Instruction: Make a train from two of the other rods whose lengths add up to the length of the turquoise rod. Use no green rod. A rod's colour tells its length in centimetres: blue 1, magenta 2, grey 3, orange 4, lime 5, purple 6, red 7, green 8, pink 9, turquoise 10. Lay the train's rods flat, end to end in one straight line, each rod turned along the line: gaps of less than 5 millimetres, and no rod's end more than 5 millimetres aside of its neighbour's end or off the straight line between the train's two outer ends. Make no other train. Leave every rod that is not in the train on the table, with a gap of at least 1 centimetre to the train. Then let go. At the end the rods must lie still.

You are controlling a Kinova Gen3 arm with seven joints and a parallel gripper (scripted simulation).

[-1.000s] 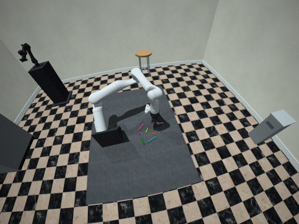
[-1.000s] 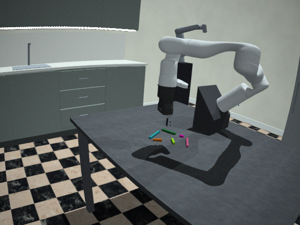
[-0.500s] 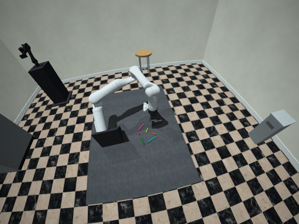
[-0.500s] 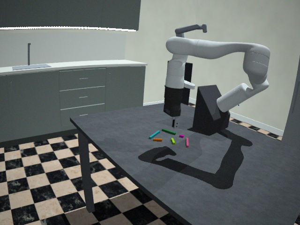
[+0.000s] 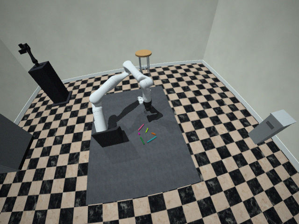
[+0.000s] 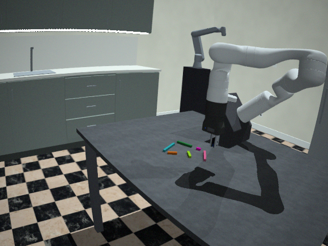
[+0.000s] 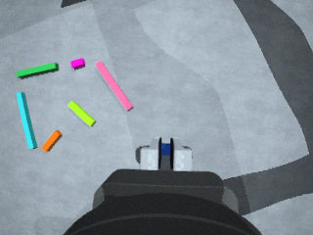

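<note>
Right now the pink rod is 70 mm behind my hand, 90 mm to the right of it and 110 mm below it. Also, from my hand: lime rod (20 mm behind, 140 mm to the right, 110 mm below); small blue rod (10 mm below); magenta rod (100 mm behind, 160 mm to the right, 110 mm below).
</note>
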